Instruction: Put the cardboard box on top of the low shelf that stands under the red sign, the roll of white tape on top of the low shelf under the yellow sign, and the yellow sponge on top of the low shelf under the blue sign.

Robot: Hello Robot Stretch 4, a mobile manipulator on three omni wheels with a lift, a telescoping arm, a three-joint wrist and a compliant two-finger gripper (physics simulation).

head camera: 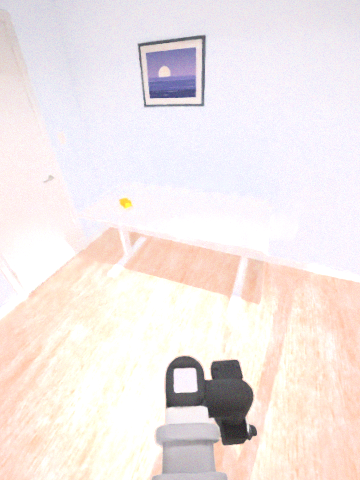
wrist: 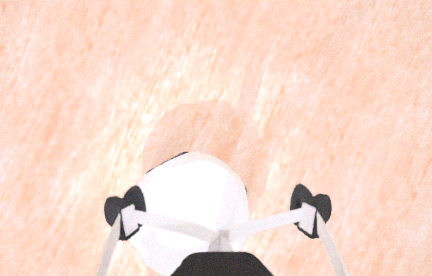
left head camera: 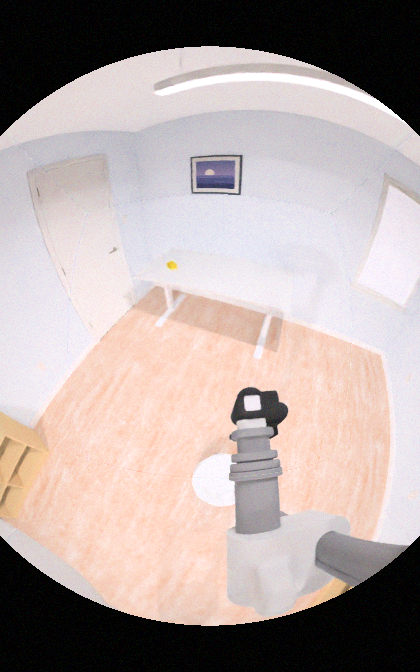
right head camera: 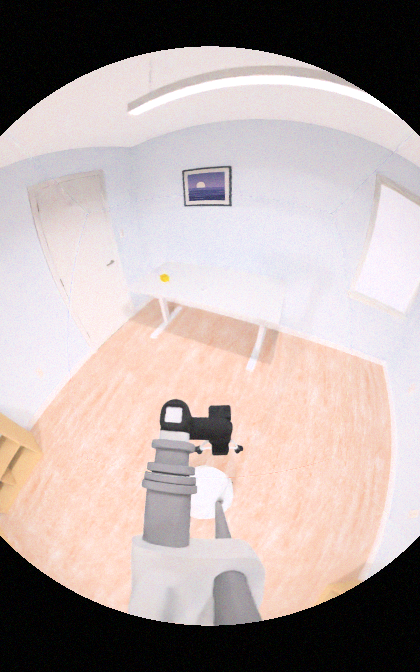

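Where they show: gripper, fingertip midpoint: [head camera: 220, 435] [wrist: 217, 201]; robot's base at its link origin: [wrist: 192, 204] [right head camera: 204, 491].
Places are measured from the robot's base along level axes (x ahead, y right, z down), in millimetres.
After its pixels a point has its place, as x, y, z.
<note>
The yellow sponge [head camera: 125, 203] @(1748, -450, -733) [left head camera: 172, 265] [right head camera: 164, 277] @(1753, -443, -735) lies on the left part of a white table [head camera: 200, 216] @(1542, 171, -692) [left head camera: 230, 280] [right head camera: 235, 295] @(1443, 250, -691) against the far wall. The white tape cannot be made out clearly on the pale table top. The cardboard box and the coloured signs do not show in these views. My gripper [wrist: 217, 201] @(218, 87, -793) [right head camera: 218, 449] @(218, 87, -793) is open, with nothing between its fingers. It hangs above my round white base, well short of the table. In the head camera its fingers are mostly hidden behind the wrist.
Part of a wooden shelf [left head camera: 31, 445] [right head camera: 22, 436] @(-18, -1840, -215) stands at the left edge; another wooden piece [right head camera: 340, 590] shows at the lower right. A closed door [head camera: 30, 150] @(1975, -1236, -1166) [left head camera: 82, 240] is left of the table. A framed picture [head camera: 172, 72] @(2166, 0, -1647) hangs above it. A window [left head camera: 392, 245] is at the right.
</note>
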